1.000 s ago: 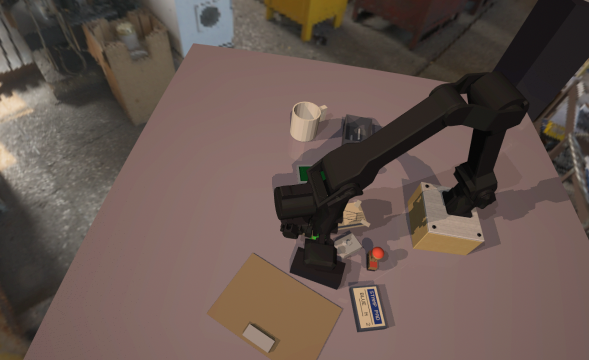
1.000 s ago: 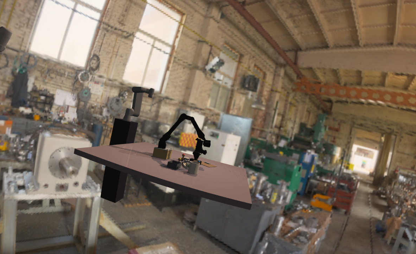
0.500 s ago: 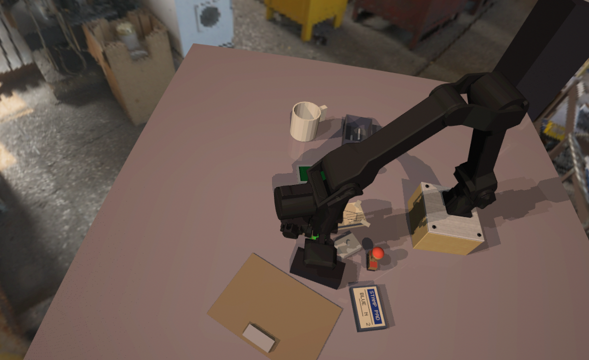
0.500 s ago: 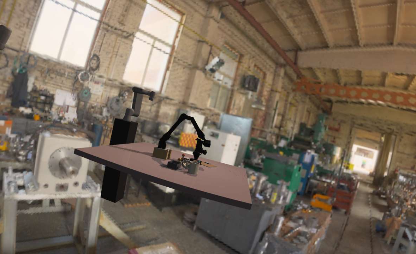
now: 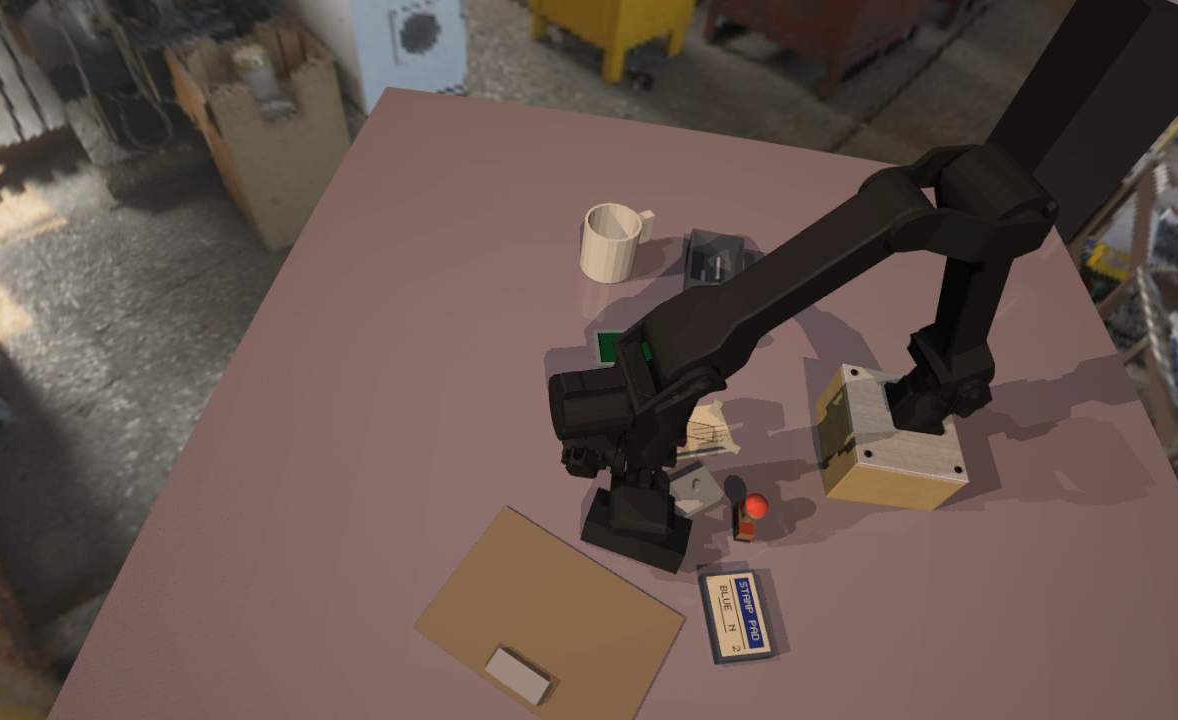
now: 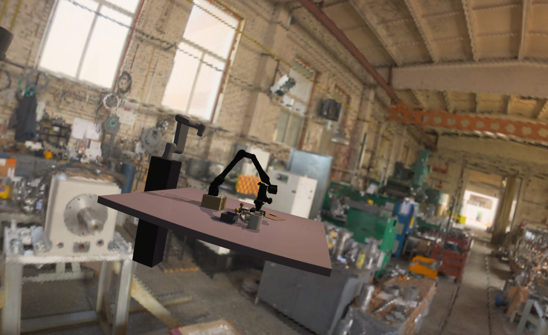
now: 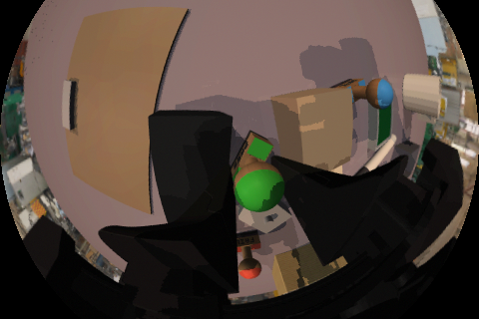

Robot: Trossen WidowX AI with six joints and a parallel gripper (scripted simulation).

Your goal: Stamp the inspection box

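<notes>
Now: gripper tip 1 cm above the green-knobbed PASS stamp. Round my gripper tip: brown box 1 cm ahead, 6 cm to the right, 1 cm below; blue-knobbed stamp 4 cm ahead, 12 cm to the right, 1 cm below; black square pad 1 cm behind, 5 cm to the left, 1 cm below.
</notes>
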